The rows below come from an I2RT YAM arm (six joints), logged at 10 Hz.
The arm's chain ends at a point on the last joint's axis. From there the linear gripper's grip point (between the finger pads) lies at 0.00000 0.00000 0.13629 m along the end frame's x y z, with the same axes.
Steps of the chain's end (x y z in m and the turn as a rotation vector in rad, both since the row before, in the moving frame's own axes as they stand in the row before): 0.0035 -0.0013 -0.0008 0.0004 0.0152 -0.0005; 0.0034 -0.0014 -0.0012 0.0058 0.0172 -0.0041; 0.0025 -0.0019 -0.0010 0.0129 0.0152 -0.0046; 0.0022 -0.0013 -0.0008 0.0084 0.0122 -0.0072; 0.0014 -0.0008 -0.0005 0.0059 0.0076 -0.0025; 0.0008 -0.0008 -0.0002 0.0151 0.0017 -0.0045; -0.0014 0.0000 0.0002 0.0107 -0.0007 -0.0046
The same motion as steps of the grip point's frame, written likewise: 0.0056 -0.0014 -0.0008 0.0004 0.0152 -0.0005; 0.0057 -0.0022 -0.0012 0.0058 0.0172 -0.0041; 0.0046 -0.0037 -0.0010 0.0129 0.0152 -0.0046; 0.0039 -0.0025 -0.0008 0.0084 0.0122 -0.0072; 0.0024 -0.0016 -0.0005 0.0059 0.0076 -0.0025; 0.0010 -0.0029 -0.0002 0.0151 0.0017 -0.0045; -0.0015 -0.0015 0.0002 0.0107 -0.0007 -0.0046
